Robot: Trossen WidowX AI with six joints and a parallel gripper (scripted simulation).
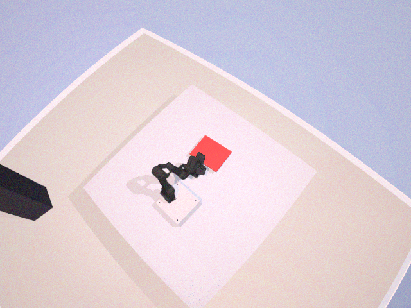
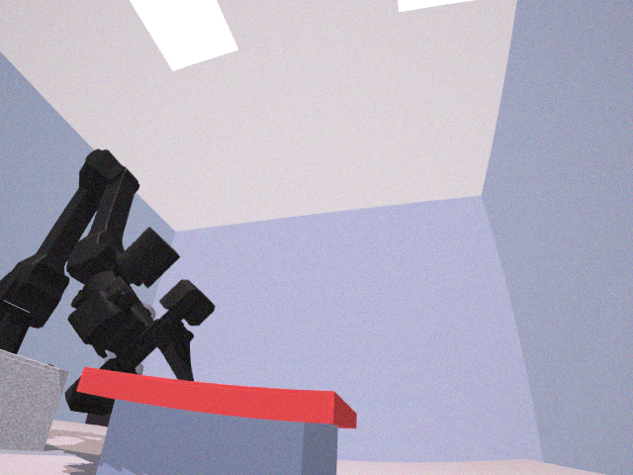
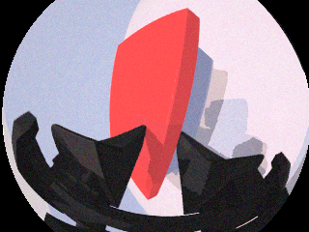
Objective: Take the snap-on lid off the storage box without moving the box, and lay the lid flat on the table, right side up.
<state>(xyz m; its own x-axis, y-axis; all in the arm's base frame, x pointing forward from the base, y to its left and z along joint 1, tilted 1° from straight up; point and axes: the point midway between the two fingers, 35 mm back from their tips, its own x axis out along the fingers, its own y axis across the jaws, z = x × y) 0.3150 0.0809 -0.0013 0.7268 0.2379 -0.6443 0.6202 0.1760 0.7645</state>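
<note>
Right now the red lid is 70 mm ahead of my gripper tip, 20 mm to the left of it and 10 mm above it. Round my gripper tip: storage box 70 mm ahead, 40 mm below, 20 mm to the left.
</note>
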